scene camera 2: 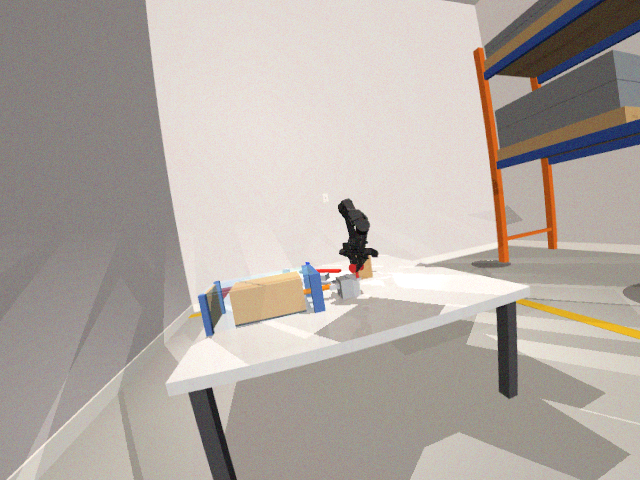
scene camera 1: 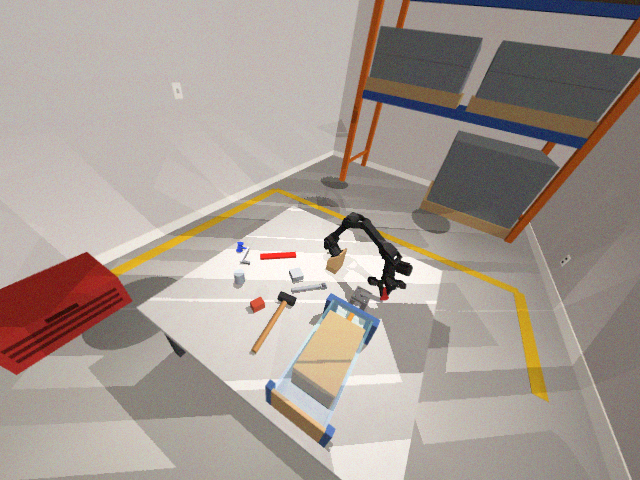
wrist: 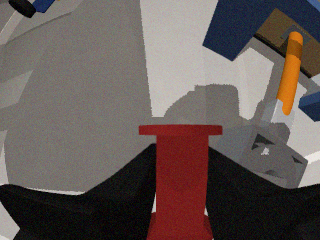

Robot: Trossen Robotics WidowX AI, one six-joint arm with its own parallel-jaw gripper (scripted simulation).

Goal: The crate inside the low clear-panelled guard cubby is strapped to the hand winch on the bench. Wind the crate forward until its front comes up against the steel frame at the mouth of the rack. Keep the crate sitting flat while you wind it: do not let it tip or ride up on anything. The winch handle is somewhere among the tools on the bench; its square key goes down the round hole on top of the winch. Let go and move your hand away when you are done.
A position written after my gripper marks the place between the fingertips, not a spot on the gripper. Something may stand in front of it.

In view: my gripper (scene camera 2: 354, 271).
My gripper also shows in the wrist view (wrist: 177, 150).
